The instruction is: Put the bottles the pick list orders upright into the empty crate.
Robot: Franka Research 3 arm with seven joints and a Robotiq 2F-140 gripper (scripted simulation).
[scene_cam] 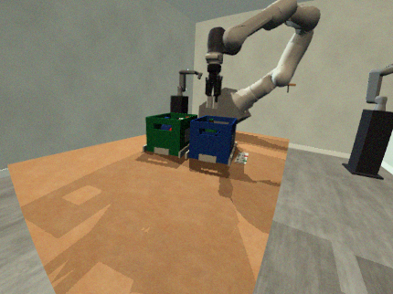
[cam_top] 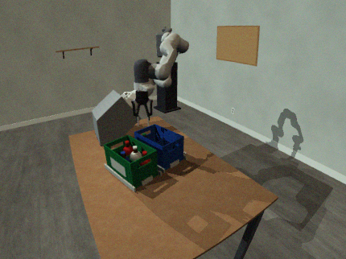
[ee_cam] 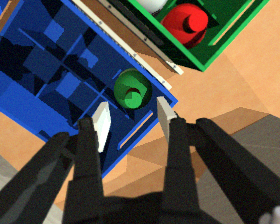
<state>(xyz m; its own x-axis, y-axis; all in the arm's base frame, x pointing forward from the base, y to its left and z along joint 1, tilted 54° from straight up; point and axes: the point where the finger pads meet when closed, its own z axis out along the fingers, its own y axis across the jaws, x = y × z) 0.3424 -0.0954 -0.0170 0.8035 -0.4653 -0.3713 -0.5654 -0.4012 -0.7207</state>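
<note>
Right now the white bottle is 17 cm below my hand, 13 cm to the right of it and 11 cm ahead of it. Also, from my hand: green crate 17 cm to the right, 17 cm below, 12 cm ahead; green bottle 17 cm below; blue crate 17 cm below, 8 cm ahead, 6 cm to the left.
</note>
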